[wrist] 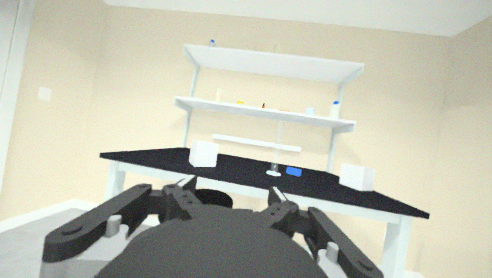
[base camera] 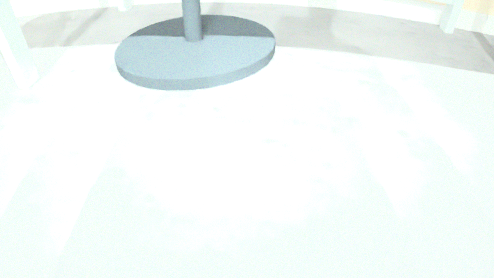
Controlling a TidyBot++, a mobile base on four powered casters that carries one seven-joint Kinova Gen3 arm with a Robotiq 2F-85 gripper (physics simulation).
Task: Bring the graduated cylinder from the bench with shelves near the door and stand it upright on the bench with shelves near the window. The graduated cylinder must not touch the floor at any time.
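Frame: origin at the arm's base, x ahead, y left, z up, level; metres.
Seen in the pictures: gripper, fingertip midpoint: (wrist: 232, 189).
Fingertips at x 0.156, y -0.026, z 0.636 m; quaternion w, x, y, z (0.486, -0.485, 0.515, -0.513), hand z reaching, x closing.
Observation:
Pixels of each thing's middle, then the offset from my fingertips to it. Level surfaces: height alone.
- graduated cylinder, body centre: (wrist: 277, 147) dz +0.049, dx +0.628, dy -0.280 m
- black bench top, surface height: dz -0.118 m
- blue block, body centre: (wrist: 294, 171) dz -0.098, dx +0.699, dy -0.450 m
- black round stool seat, body centre: (wrist: 206, 203) dz -0.397, dx +0.736, dy +0.108 m
- grey-blue round base, body centre: (base camera: 194, 43) dz -1.017, dx +0.736, dy +0.108 m
The graduated cylinder (wrist: 276, 150), tall, clear and thin with a pale round foot, stands upright on the black bench top (wrist: 240, 168) in the wrist view, a little right of centre. Its upper part is faint against the wall and reaches up to the lower shelf's edge. My gripper (wrist: 232, 189) is open and empty, its two fingertips apart, below and in front of the bench's front edge. The cylinder stands beyond the fingers, near the right fingertip in the picture. The gripper and the cylinder do not show in the base camera view.
A blue block (wrist: 293, 171) lies right of the cylinder. White boxes (wrist: 203, 154) (wrist: 357, 177) stand on either side. Two shelves (wrist: 270, 65) (wrist: 265, 113) carry small bottles. A black round stool seat (wrist: 214, 198) is before the bench; a grey-blue round base (base camera: 195, 62) stands on the floor ahead.

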